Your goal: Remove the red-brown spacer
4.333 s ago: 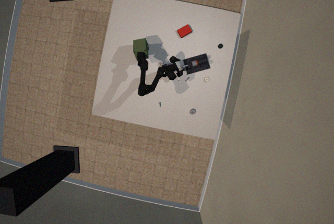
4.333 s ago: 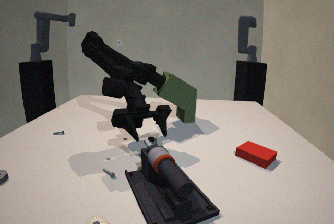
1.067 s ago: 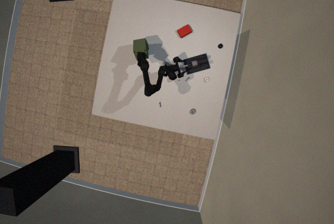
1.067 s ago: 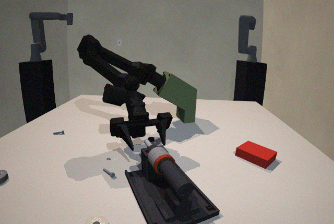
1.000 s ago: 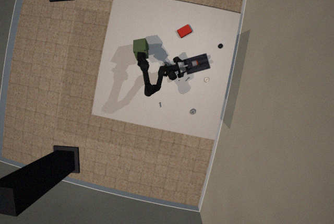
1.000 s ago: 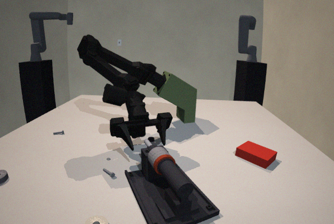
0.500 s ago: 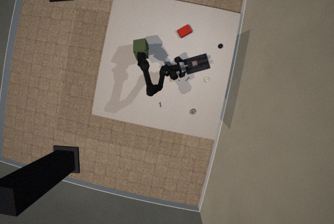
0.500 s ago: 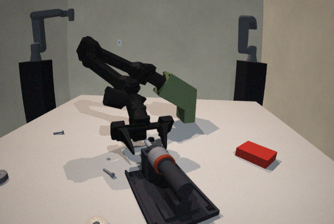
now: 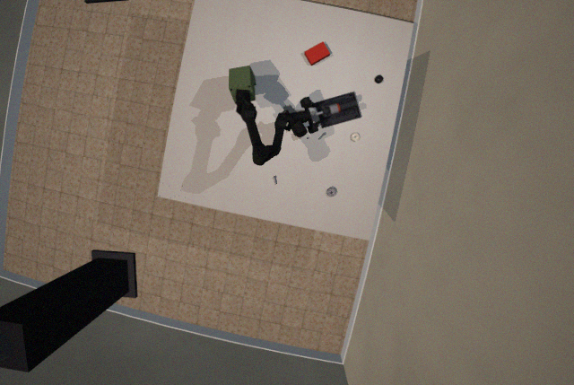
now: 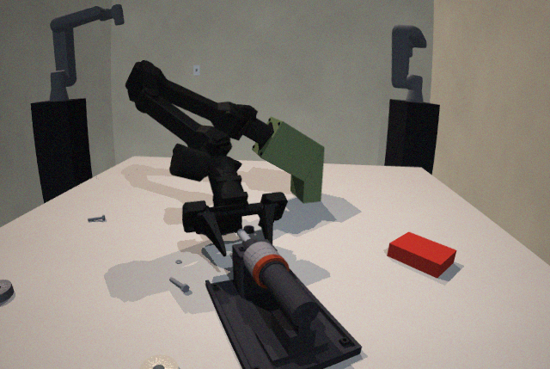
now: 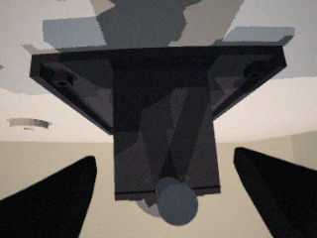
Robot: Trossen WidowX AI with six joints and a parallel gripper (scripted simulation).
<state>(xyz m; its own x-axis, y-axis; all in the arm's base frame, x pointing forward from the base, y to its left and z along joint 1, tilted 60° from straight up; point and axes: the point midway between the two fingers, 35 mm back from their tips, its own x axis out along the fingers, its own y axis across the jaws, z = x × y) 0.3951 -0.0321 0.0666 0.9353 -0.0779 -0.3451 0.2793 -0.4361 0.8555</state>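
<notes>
The thin grey shaft is 9 cm ahead of my hand and 3 cm to the left of it. Round my hand: black disc 36 cm ahead, 22 cm to the left, 7 cm below; red block 36 cm to the left, 7 cm below; red-brown spacer 12 cm ahead, 4 cm to the left.
</notes>
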